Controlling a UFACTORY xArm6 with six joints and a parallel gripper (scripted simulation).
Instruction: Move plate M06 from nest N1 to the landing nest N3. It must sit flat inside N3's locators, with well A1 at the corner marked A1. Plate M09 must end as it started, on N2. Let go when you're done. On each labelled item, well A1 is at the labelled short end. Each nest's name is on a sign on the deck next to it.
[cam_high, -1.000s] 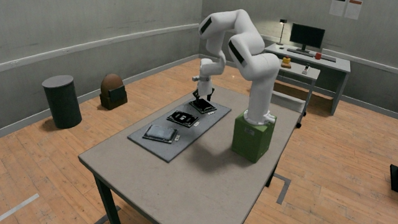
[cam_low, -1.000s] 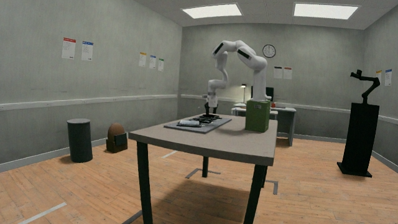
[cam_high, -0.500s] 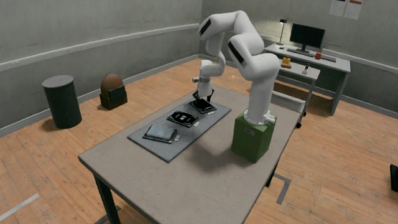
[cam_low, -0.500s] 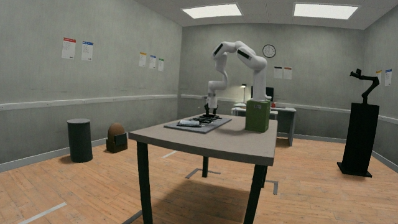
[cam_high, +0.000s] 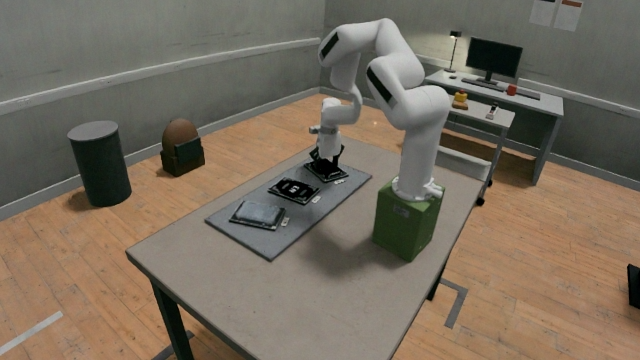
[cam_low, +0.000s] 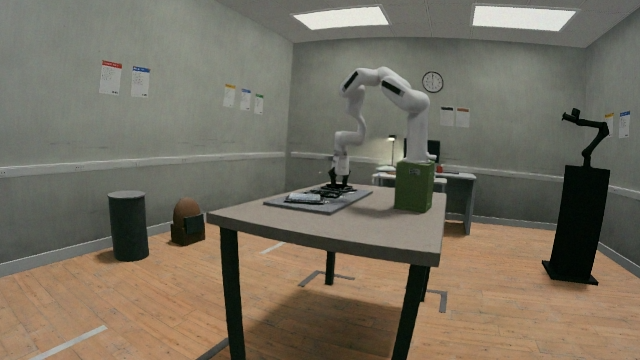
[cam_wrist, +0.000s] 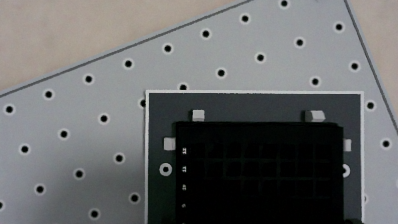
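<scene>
My gripper is now 10 mm above the dark plate.
</scene>
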